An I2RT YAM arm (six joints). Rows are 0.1 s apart.
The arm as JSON. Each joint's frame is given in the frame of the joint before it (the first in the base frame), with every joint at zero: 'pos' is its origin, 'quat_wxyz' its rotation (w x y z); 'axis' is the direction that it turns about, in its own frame. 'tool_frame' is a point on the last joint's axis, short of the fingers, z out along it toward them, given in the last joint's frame.
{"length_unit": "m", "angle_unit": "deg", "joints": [
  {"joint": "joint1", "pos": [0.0, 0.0, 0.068], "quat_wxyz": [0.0, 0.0, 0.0, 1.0], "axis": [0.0, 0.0, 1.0]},
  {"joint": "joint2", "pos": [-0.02, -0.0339, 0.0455], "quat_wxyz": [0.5, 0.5, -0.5, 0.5], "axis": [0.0, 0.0, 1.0]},
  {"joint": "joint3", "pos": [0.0, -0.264, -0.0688], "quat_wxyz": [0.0, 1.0, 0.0, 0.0], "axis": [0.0, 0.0, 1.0]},
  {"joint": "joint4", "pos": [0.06, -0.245, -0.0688], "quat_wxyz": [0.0, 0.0, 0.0, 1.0], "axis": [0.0, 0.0, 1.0]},
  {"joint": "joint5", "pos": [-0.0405, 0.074, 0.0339], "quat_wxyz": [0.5, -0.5, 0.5, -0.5], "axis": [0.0, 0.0, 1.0]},
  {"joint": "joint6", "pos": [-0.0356, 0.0, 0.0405], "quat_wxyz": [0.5, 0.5, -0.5, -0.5], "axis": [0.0, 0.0, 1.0]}
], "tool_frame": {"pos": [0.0, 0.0, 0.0], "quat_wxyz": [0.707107, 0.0, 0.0, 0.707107]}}
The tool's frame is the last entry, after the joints.
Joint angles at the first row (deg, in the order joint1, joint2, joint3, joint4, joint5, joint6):
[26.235 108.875 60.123 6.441 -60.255 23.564]
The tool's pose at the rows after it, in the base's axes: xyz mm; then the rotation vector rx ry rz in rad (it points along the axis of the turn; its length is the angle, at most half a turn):
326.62, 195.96, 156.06, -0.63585, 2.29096, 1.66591
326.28, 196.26, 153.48, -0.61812, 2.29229, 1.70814
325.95, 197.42, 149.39, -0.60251, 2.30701, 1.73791
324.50, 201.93, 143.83, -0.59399, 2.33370, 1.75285
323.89, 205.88, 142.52, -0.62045, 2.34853, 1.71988
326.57, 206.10, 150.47, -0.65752, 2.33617, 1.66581
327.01, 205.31, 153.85, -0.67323, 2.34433, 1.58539
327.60, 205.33, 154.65, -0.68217, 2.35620, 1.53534
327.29, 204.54, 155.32, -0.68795, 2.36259, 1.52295
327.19, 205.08, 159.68, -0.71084, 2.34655, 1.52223
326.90, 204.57, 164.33, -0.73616, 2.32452, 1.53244
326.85, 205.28, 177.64, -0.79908, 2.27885, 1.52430
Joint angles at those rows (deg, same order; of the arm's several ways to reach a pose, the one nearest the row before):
[26.276 109.006 59.758 7.644 -60.947 24.874]
[26.279 109.453 59.189 9.686 -62.296 27.182]
[26.422 110.172 58.997 10.541 -63.139 28.689]
[27.125 111.171 59.139 10.579 -63.183 29.567]
[27.744 111.551 60.134 7.938 -61.995 27.108]
[27.653 110.808 61.841 4.254 -60.520 23.571]
[27.659 110.142 62.585 1.351 -57.574 20.520]
[27.716 110.040 63.222 -0.613 -55.694 18.681]
[27.652 109.870 63.432 -1.784 -55.348 17.818]
[27.715 109.407 63.879 -2.559 -55.629 16.855]
[27.623 108.839 64.167 -3.193 -56.501 15.866]
[27.686 107.510 65.708 -5.935 -57.176 12.827]

